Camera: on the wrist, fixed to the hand. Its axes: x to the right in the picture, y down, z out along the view.
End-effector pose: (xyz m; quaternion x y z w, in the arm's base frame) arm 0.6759 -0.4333 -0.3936 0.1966 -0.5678 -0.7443 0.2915
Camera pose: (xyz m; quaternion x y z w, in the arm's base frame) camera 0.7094 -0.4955 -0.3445 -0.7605 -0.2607 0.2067 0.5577
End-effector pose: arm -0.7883 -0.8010 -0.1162 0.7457 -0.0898 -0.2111 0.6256
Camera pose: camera -0.7416 -0.7740 -0.0492 -0.1532 -0.8892 0.3839 0.1961
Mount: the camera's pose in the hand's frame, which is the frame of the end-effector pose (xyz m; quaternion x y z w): 0.0175 0.0657 -0.0527 -0.0199 -0.2847 0.9584 0.0072
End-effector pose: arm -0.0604 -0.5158 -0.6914 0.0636 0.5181 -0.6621 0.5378
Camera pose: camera -0.0414 -0.4798 -0.7672 0.2978 -0.1971 0.5028 0.7872
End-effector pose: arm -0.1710 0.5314 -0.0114 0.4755 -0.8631 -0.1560 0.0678
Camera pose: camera -0.2190 0.5387 0.0596 0.8695 0.4781 0.0887 0.0863
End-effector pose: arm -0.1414 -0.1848 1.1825 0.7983 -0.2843 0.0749 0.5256
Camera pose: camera -0.1525 -0.1637 1.2652 0.2559 0.9183 -0.2713 0.1331
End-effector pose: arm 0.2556 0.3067 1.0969 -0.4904 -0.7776 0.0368 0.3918
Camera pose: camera 0.3341 0.3372 1.1143 0.7461 -0.3521 -0.4999 0.2636
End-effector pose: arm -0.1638 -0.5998 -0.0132 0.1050 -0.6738 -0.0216 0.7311
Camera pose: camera -0.1173 -0.5321 0.0123 0.6657 0.3132 -0.6572 0.1638
